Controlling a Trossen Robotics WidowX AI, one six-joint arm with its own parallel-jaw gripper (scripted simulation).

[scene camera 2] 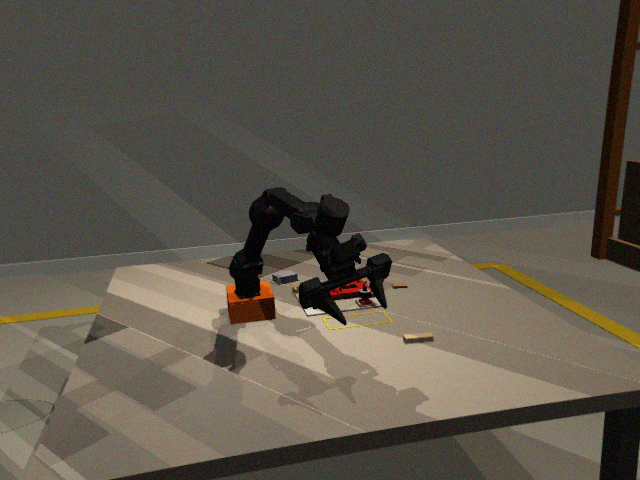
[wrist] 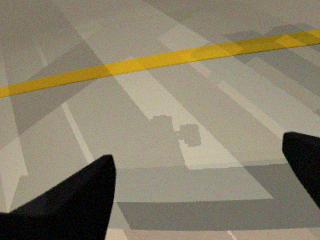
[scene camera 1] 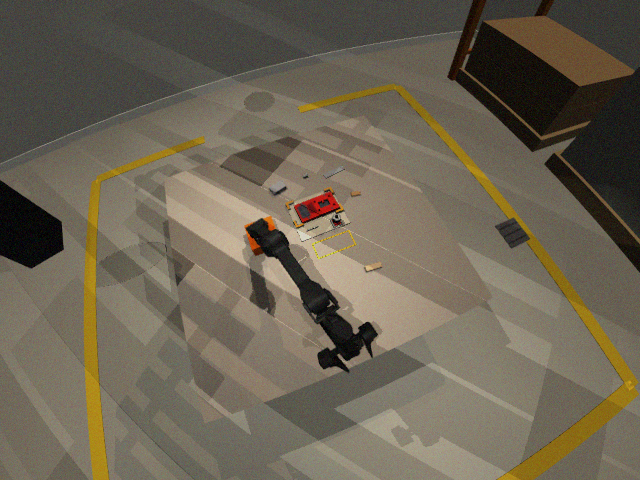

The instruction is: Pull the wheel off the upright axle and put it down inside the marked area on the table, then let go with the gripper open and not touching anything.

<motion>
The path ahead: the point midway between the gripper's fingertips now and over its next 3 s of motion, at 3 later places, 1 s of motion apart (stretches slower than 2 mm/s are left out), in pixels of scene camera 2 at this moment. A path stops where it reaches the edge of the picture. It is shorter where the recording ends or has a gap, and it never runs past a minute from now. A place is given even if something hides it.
My gripper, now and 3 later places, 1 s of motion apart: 366, 315; 417, 288; 366, 274; 364, 293
</motion>
